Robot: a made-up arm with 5 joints. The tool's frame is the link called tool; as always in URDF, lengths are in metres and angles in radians.
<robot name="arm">
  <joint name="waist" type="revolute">
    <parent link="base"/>
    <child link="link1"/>
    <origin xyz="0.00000 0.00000 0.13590"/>
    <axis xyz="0 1 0"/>
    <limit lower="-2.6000" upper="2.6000"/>
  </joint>
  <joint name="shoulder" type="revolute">
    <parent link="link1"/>
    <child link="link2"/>
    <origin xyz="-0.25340 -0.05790 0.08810"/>
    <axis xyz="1 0 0"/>
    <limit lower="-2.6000" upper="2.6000"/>
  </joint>
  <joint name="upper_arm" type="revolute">
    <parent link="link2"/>
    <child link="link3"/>
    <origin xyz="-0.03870 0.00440 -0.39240"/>
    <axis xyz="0 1 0"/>
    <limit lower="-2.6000" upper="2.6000"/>
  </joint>
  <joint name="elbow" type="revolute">
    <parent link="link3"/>
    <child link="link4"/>
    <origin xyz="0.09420 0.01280 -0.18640"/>
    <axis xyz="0 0 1"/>
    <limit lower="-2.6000" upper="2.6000"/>
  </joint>
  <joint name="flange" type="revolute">
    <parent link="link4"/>
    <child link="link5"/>
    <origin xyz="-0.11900 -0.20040 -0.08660"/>
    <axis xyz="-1 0 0"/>
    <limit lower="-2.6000" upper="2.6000"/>
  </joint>
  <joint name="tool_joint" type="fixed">
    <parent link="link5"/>
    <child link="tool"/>
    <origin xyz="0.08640 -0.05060 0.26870"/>
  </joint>
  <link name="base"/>
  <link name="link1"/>
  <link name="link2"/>
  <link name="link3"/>
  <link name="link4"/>
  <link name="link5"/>
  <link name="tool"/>
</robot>
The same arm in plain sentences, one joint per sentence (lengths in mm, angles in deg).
The arm has five revolute joints in a row. What follows holds with every joint at zero, and every direction is one of the base frame's.
The first joint is mounted 135.9 mm along +z from the base frame's origin and rotates about +y, from -148.97 to 148.97 deg.
The second joint is mounted 253.4 mm along -x and 57.9 mm along -y and 88.1 mm along +z from the first joint and rotates about +x, from -148.97 to 148.97 deg.
The third joint is mounted 38.7 mm along -x and 4.4 mm along +y and 392.4 mm along -z from the second joint and rotates about +y, from -148.97 to 148.97 deg.
The fourth joint is mounted 94.2 mm along +x and 12.8 mm along +y and 186.4 mm along -z from the third joint and rotates about +z, from -148.97 to 148.97 deg.
The fifth joint is mounted 119 mm along -x and 200.4 mm along -y and 86.6 mm along -z from the fourth joint and rotates about -x, from -148.97 to 148.97 deg.
The tool frame, which is the frame that the pose is given for, is mounted 86.4 mm along +x and 50.6 mm along -y and 268.7 mm along +z from the fifth joint; its axes are parallel to the base frame's.

